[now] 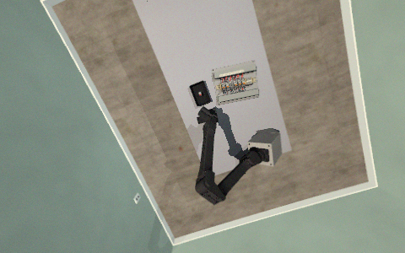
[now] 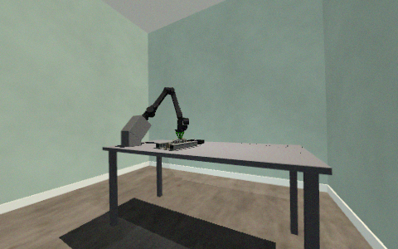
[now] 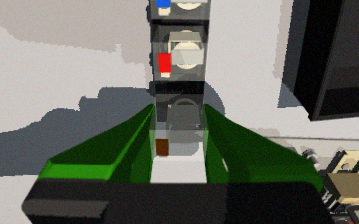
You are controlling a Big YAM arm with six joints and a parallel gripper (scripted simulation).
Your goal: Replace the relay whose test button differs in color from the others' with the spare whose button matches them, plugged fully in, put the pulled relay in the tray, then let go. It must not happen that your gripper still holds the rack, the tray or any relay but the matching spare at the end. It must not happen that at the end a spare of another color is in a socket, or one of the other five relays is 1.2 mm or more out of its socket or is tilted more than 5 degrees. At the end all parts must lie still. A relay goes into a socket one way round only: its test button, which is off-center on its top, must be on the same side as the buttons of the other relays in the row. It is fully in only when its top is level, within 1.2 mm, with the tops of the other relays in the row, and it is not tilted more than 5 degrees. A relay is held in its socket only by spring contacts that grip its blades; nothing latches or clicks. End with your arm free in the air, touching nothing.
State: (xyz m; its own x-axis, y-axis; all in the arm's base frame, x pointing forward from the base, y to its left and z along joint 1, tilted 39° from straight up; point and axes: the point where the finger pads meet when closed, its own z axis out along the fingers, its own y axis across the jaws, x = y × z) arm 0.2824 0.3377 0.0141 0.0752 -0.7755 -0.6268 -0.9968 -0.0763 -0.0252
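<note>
Right now the dark stand is 3 cm to the left of my hand and 5 cm below it. Also, from my hand: black tray (16 cm ahead, 6 cm to the left, 4 cm below).
</note>
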